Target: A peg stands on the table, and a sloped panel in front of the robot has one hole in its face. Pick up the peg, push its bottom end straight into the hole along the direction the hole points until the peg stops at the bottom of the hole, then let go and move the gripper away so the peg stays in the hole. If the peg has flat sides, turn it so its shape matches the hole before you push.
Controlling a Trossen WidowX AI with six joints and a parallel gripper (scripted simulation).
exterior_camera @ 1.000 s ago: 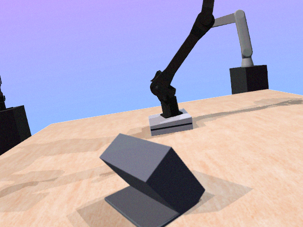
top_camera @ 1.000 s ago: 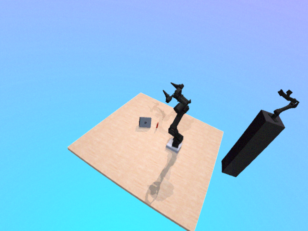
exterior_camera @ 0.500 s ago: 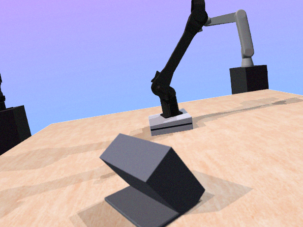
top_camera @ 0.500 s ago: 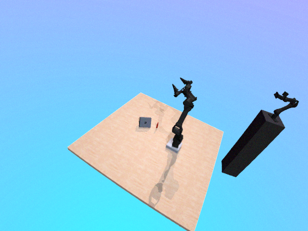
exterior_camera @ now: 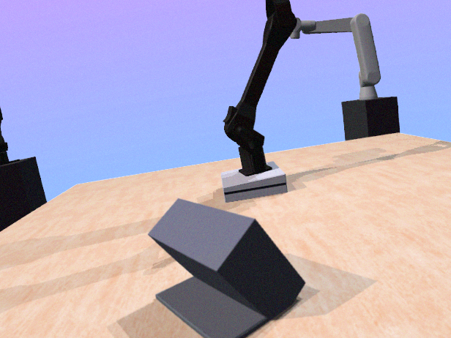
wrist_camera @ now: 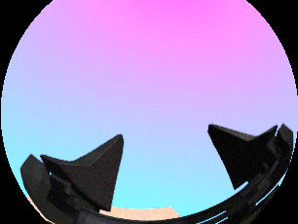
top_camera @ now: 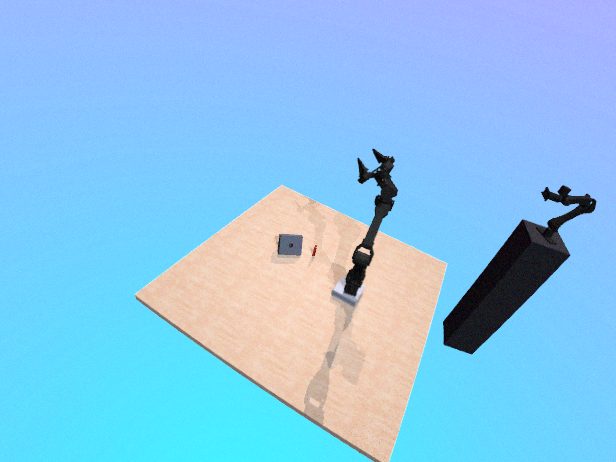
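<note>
Right now the red peg is 690 mm below my gripper tip, 110 mm ahead of it and 90 mm to the right of it. Round my gripper tip: grey sloped panel 700 mm below, 250 mm ahead, 70 mm to the right.
</note>
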